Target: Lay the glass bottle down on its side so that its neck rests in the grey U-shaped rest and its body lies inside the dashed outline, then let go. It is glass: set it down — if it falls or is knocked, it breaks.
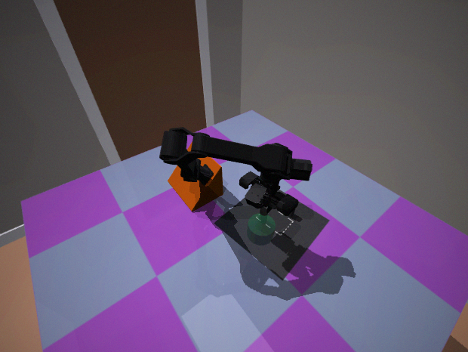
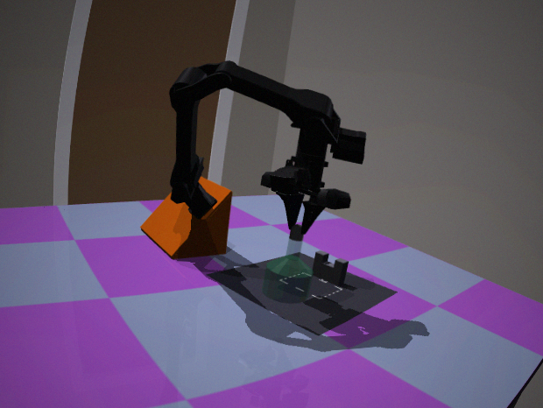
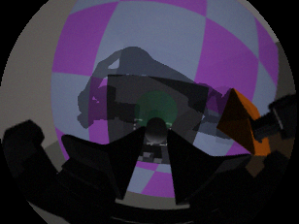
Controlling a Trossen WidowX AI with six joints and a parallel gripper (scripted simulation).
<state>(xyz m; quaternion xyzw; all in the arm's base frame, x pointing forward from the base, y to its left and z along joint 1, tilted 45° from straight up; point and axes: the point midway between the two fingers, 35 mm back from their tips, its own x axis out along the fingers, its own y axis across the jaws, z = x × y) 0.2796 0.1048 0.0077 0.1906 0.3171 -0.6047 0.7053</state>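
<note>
Now: the green glass bottle 5 cm below my gripper tip. The rest, counted from my gripper tip: dark mat (14 cm below, 7 cm to the left, 2 cm behind).
</note>
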